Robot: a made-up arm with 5 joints. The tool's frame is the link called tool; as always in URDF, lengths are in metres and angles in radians. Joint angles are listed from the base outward.
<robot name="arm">
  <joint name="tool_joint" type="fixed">
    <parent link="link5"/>
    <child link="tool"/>
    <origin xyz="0 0 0" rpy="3.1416 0 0"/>
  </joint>
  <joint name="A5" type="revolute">
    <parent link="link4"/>
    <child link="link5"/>
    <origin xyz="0.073 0 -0.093" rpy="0 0 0"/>
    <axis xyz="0 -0.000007 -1"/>
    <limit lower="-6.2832" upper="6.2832"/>
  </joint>
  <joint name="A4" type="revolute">
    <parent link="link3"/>
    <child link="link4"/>
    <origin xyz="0.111 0 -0.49" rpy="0 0 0"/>
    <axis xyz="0 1 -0.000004"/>
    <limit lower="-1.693" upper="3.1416"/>
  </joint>
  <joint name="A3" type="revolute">
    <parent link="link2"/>
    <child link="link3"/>
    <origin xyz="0.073 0 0.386" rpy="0 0 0"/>
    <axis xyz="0 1 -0.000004"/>
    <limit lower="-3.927" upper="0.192"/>
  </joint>
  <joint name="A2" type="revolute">
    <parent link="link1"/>
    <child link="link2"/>
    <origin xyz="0 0 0" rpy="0 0 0"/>
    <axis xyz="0 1 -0.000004"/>
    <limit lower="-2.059" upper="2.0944"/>
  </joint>
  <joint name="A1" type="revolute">
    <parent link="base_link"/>
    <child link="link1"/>
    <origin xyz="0 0 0.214" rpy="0 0 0"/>
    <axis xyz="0 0 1"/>
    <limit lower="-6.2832" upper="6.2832"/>
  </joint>
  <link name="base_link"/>
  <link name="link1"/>
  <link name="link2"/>
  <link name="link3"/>
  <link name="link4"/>
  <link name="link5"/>
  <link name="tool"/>
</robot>
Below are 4 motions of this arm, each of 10 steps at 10 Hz.
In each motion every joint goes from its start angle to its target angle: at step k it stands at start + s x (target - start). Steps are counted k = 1, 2, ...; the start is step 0. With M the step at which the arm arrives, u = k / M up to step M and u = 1 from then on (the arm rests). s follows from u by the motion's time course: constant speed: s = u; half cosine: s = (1 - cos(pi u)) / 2; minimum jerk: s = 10 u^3 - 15 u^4 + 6 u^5.
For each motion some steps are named. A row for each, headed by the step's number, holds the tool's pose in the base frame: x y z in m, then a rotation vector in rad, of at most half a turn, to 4 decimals.
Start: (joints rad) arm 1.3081 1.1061 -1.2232 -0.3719 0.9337
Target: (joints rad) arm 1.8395 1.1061 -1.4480 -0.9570 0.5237
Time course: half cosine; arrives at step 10
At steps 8, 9, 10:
8: -0.1621 0.7321 -0.0716 -1.6001 -1.1254 -0.5270
9: -0.1908 0.7298 -0.0610 -1.5149 -1.1430 -0.5376
10: -0.2007 0.7287 -0.0574 -1.4857 -1.1481 -0.5410

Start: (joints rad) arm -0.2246 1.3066 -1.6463 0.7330 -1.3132
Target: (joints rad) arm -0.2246 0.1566 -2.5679 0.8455 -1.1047
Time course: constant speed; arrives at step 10
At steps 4, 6, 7, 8, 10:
4: 0.9112 -0.2082 0.2670 2.4994 1.3739 0.4212
6: 0.8664 -0.1979 0.5890 2.2336 1.1678 0.7906
7: 0.8011 -0.1830 0.7408 2.0866 1.0634 0.9565
8: 0.7091 -0.1620 0.8790 1.9311 0.9589 1.1102
10: 0.4581 -0.1046 1.0955 1.5965 0.7517 1.3821

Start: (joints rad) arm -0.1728 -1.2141 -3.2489 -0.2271 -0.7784
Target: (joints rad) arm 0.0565 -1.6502 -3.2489 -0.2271 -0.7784
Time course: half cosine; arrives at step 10
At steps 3, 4, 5, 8, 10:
3: -0.9349 0.1180 0.2753 -1.8386 -0.6224 1.6320
4: -0.9402 0.0882 0.2180 -1.8978 -0.6765 1.6057
5: -0.9409 0.0548 0.1544 -1.9613 -0.7385 1.5726
8: -0.9168 -0.0317 -0.0101 -2.1144 -0.9102 1.4651
10: -0.9058 -0.0512 -0.0481 -2.1475 -0.9524 1.4352

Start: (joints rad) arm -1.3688 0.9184 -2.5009 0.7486 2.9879
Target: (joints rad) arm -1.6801 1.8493 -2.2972 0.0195 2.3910
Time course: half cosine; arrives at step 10
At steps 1, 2, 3, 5, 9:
1: 0.1863 -0.9464 0.4758 1.3907 2.0152 -0.7467
2: 0.1682 -0.9667 0.4087 1.3915 2.0608 -0.7525
3: 0.1371 -0.9880 0.3022 1.3912 2.1321 -0.7564
5: 0.0455 -0.9804 0.0179 1.3792 2.3210 -0.7361
9: -0.0795 -0.7796 -0.3923 1.3193 2.6084 -0.6079

